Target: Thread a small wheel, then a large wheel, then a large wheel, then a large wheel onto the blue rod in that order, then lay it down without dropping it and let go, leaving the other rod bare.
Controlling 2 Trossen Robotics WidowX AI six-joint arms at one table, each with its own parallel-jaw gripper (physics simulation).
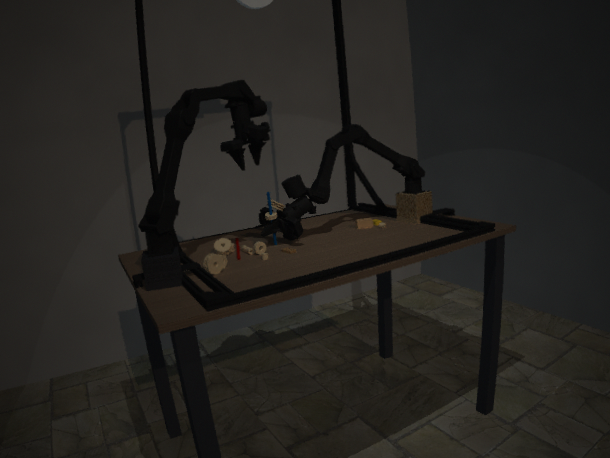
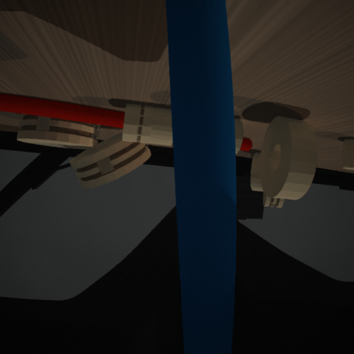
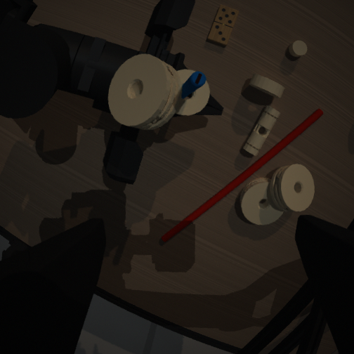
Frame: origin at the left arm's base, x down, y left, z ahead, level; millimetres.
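Where they show: left gripper, fingertip midpoint: [image 1: 262, 235]; right gripper, fingertip midpoint: [image 1: 250, 167]; left arm's base, link origin: [image 1: 413, 192]; right arm's base, link origin: [image 1: 160, 252].
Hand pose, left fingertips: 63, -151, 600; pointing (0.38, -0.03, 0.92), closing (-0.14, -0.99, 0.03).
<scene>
Things, the pixels of their top centre, and the offset from my left fingertips, as dx, dy, dz. "spot": a spot on its surface instead. Level surfaces: height alone.
- blue rod, surface spot: [image 1: 268, 198] spot: -118, +20, -26
- small wheel, top centre: [image 1: 270, 212] -69, +8, -37
- nearer wheel, top centre: [image 1: 212, 253] -12, +113, +237
- bare red rod, top centre: [image 1: 237, 246] +36, -72, +55
- table, surface height: dx +46
- block, top centre: [image 1: 364, 219] +16, +64, -406
My left gripper [image 1: 272, 231] [image 2: 193, 212] [image 3: 220, 111] is shut on the blue rod [image 1: 268, 198] [image 2: 202, 150] [image 3: 188, 89] and holds it upright. A small wheel [image 1: 270, 216] [image 3: 199, 104] is threaded on the rod above the fingers. A large wheel [image 3: 155, 80] rests on the left gripper's body beside the rod, its hole off the rod. My right gripper [image 1: 251, 166] [image 3: 202, 230] is open and empty, high above the table. Loose wheels lie on the table, among them one wheel [image 1: 218, 246], a nearer wheel [image 1: 210, 263] and a hub-faced wheel [image 2: 302, 160].
The bare red rod [image 1: 238, 249] [image 2: 60, 111] [image 3: 240, 177] lies on the table [image 1: 325, 255]. Near it are a connector [image 3: 254, 143], a wheel on edge [image 3: 266, 86], two wheels together, a small peg [image 3: 298, 48] and a domino [image 3: 223, 25]. A block [image 1: 364, 224] lies farther right.
</scene>
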